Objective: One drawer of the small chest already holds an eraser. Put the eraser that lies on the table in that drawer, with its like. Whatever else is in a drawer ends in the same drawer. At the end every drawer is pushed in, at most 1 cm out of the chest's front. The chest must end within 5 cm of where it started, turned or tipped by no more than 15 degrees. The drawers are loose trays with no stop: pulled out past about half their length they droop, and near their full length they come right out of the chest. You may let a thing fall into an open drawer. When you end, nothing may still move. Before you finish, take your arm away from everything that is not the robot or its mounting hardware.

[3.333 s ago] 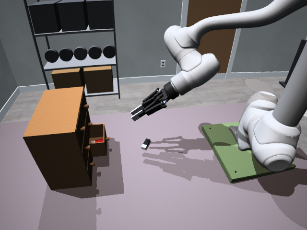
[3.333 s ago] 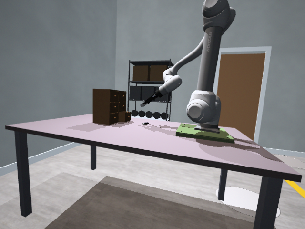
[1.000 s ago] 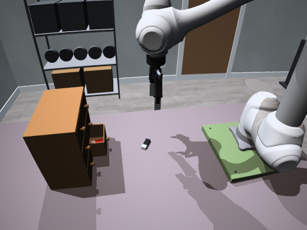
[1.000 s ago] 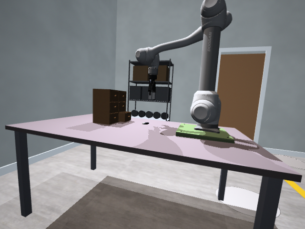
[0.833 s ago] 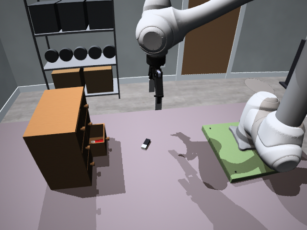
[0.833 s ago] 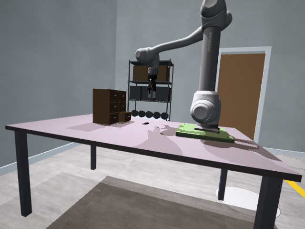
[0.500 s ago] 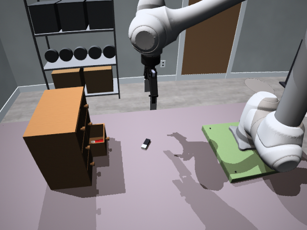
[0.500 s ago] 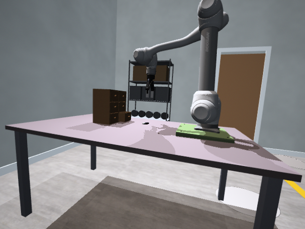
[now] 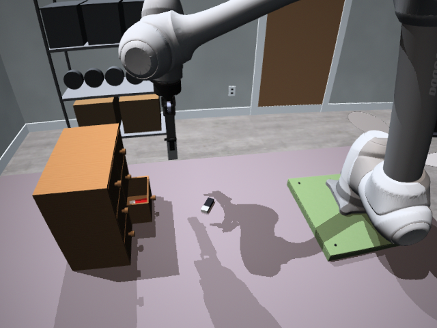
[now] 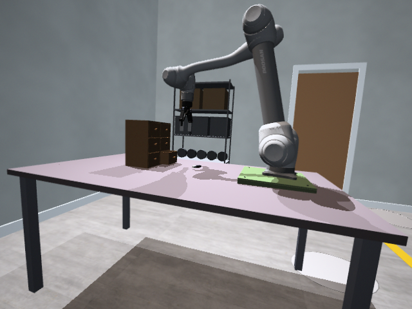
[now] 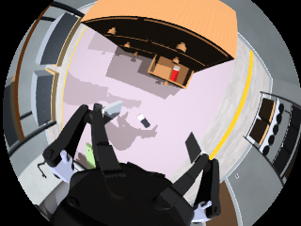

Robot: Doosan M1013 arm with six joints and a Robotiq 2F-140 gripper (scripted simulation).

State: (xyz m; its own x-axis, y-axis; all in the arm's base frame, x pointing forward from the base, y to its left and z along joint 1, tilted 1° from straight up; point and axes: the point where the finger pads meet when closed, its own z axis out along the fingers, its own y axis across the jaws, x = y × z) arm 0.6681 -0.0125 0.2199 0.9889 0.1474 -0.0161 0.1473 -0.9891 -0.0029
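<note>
My gripper is now 11 cm past the black-and-white eraser, 2 cm to the right of it and 25 cm above it. The rest, counted from my hand: white eraser 14 cm ahead, 1 cm to the left, 25 cm below.
</note>
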